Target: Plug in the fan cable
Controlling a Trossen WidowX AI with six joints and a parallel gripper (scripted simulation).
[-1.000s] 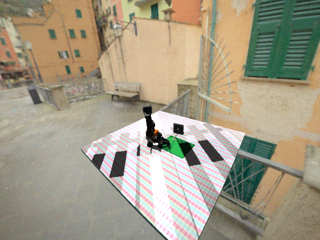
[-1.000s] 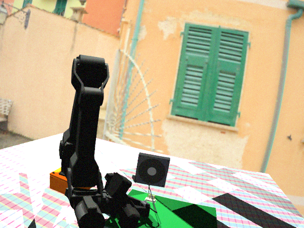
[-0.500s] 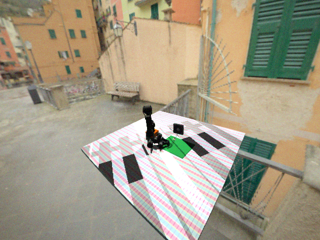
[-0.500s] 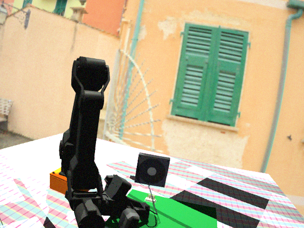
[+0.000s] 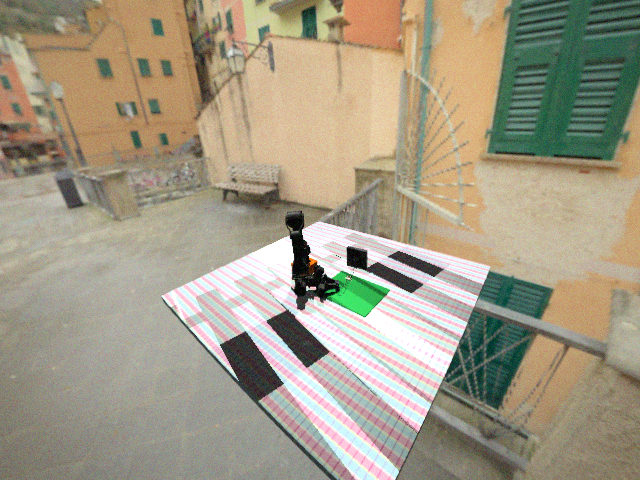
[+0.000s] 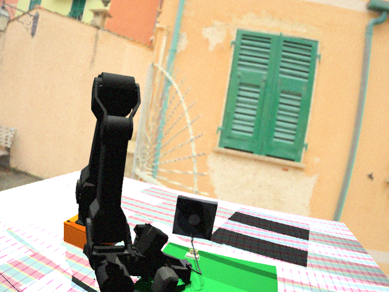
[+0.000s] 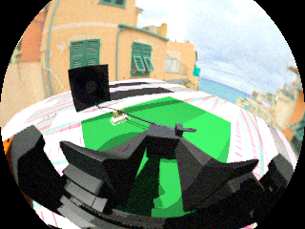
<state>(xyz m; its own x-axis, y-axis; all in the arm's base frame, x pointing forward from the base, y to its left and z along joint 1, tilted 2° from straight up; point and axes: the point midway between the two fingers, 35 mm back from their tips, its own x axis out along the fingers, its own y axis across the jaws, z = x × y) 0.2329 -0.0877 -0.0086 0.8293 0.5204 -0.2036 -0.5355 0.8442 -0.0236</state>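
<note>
Now: the green board 7 cm ahead of my gripper tip, 5 cm below it and 2 cm to the left of it.
</note>
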